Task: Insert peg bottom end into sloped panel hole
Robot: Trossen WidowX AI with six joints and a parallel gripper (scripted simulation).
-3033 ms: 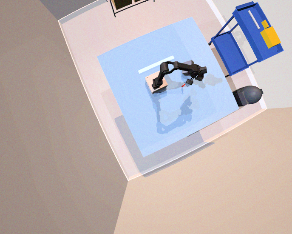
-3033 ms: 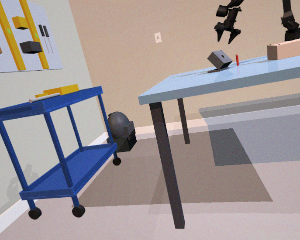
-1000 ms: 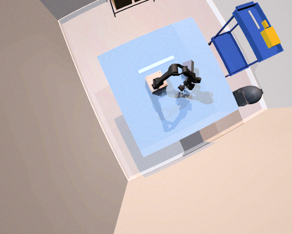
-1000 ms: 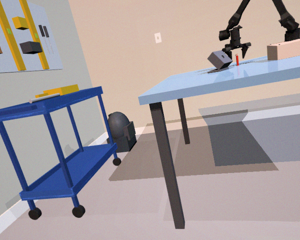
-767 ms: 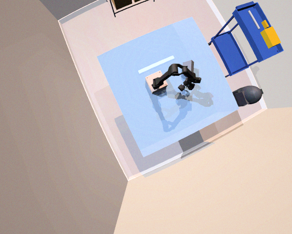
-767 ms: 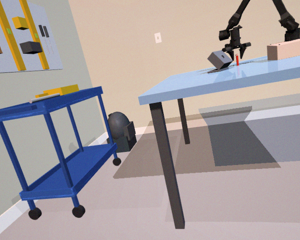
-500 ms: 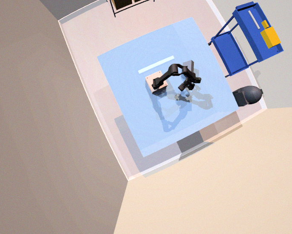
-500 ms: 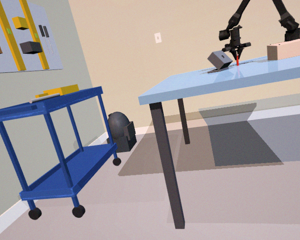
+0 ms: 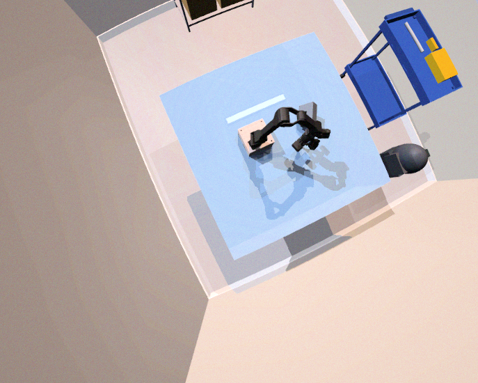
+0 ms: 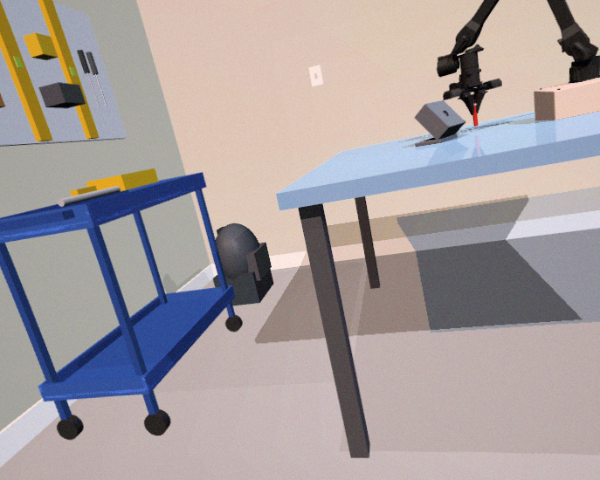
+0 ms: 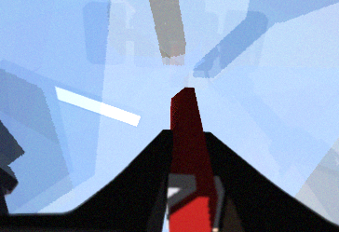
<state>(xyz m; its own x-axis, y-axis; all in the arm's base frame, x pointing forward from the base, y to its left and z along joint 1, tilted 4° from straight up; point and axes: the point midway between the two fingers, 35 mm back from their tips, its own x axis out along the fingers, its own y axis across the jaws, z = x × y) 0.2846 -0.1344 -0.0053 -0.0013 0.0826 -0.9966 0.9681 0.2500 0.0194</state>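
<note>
Now: gripper tip 14 cm short of the grey sloped panel, 14 cm to the right of it and 1 cm below it. From my gripper tip the other things lie so: red peg 2 cm above.
</note>
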